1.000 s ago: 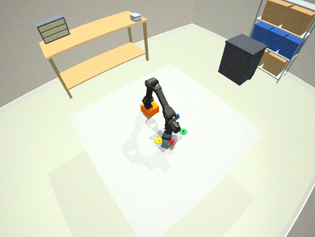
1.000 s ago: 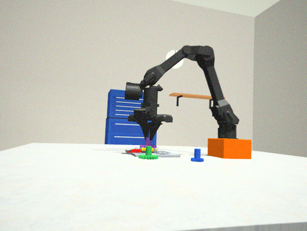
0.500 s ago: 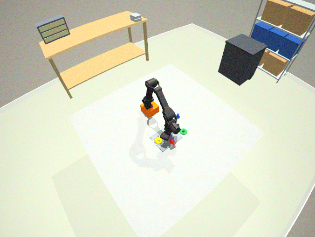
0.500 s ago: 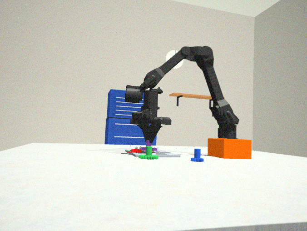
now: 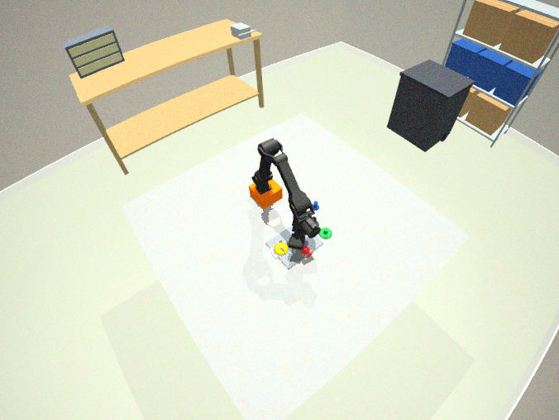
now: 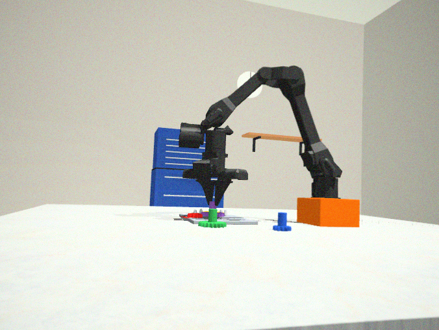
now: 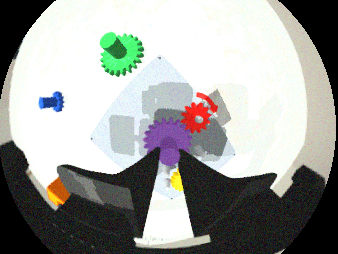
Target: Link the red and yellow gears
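My gripper tip is now 1 cm above the large purple gear. Also, from my gripper tip: red gear (5 cm ahead, 3 cm below); green gear (2 cm ahead, 14 cm to the left, 3 cm below); grey board (1 cm behind, 1 cm to the right, 4 cm below).
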